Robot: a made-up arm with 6 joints.
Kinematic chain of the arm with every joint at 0, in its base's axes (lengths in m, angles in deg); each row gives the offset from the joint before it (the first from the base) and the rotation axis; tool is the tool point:
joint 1: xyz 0 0 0.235 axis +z
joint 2: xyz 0 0.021 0 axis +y
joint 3: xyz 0 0 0.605 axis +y
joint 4: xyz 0 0 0.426 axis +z
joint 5: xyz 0 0 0 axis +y
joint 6: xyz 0 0 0.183 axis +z
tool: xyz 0 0 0
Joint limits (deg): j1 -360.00..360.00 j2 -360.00..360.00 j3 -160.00..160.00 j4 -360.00..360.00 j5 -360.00..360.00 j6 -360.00..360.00
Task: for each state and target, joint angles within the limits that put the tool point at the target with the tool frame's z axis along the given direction. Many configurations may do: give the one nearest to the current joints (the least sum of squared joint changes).
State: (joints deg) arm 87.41 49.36 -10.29 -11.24 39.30 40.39
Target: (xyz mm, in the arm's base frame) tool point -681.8 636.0 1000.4 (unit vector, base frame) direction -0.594 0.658 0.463
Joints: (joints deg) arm 136.46 52.10 -8.59 -11.88 19.23 40.39
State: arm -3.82 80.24 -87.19 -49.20 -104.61 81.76
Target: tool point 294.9 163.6 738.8 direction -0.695 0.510 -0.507
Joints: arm 6.64 71.10 -91.00 -37.45 -105.18 81.76
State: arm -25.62 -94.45 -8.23 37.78 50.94 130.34
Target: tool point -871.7 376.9 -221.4 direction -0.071 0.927 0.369
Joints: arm -12.21 -116.36 -10.46 62.98 90.49 130.34
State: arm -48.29 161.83 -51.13 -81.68 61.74 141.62
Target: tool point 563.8 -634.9 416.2 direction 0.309 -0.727 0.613
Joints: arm -46.38 120.86 -93.79 -36.21 28.06 141.62
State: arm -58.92 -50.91 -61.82 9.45 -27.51 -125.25
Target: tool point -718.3 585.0 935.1 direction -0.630 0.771 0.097
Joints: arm -34.75 -38.64 -21.85 -35.33 -28.31 -125.25
